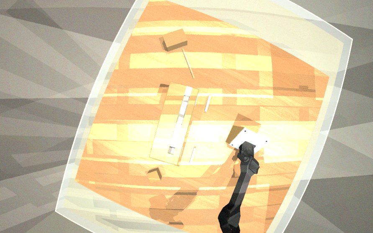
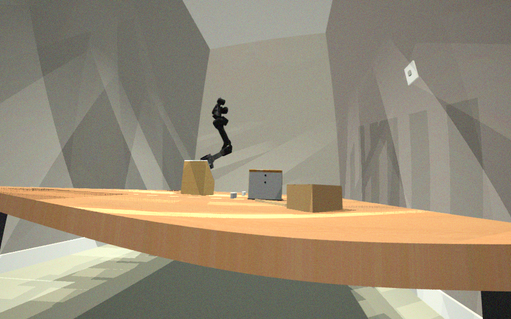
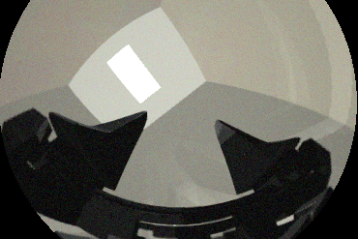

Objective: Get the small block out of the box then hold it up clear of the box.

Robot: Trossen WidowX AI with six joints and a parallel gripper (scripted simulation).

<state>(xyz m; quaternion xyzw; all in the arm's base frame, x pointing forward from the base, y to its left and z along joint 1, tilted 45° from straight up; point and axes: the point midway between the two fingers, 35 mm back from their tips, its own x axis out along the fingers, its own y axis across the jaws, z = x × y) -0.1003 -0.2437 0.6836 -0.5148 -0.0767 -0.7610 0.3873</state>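
Right now my gripper tip is 45 cm short of the box, 28 cm to the left of it and 74 cm above it. Also, from my gripper tip: tan block: 47 cm ahead, 30 cm to the right, 72 cm below; thin stick: 56 cm ahead, 61 cm to the right, 80 cm below.
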